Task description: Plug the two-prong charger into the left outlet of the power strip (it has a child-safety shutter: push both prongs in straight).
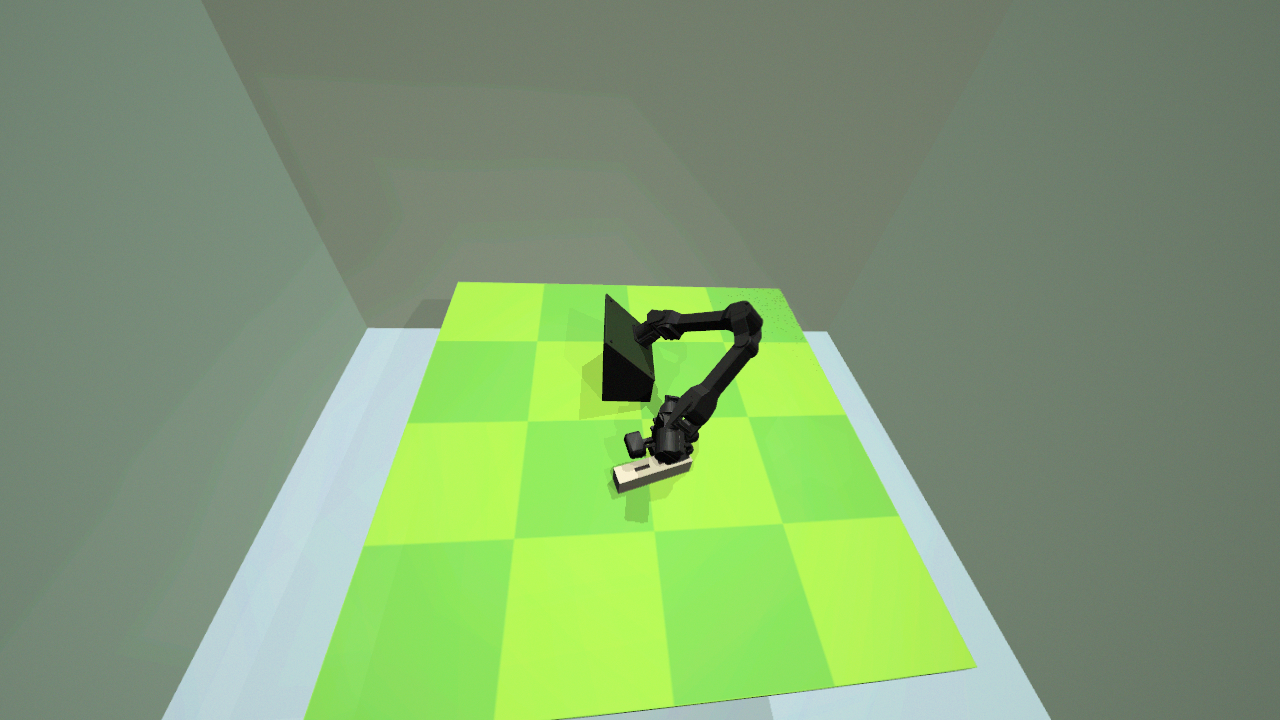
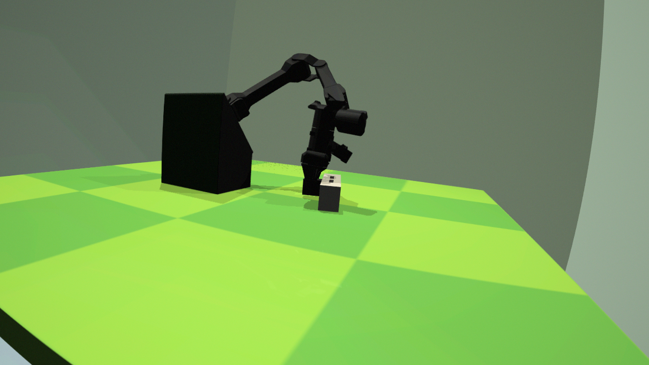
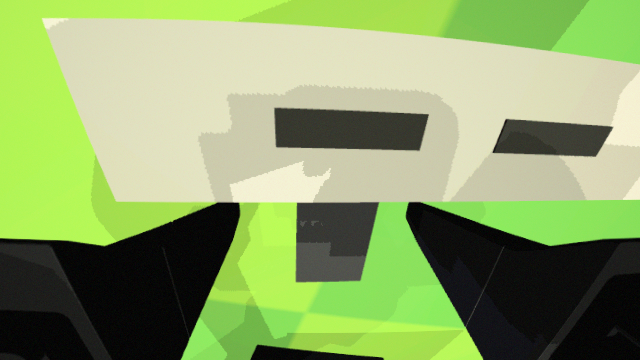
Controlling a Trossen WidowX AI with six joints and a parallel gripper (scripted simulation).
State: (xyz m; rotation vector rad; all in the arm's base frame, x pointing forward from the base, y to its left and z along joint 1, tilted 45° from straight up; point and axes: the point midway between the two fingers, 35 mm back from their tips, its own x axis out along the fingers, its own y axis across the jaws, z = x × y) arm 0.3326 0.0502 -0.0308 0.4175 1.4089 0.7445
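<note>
Now: gripper tip 20 mm short of the charger and 10 mm below it.
</note>
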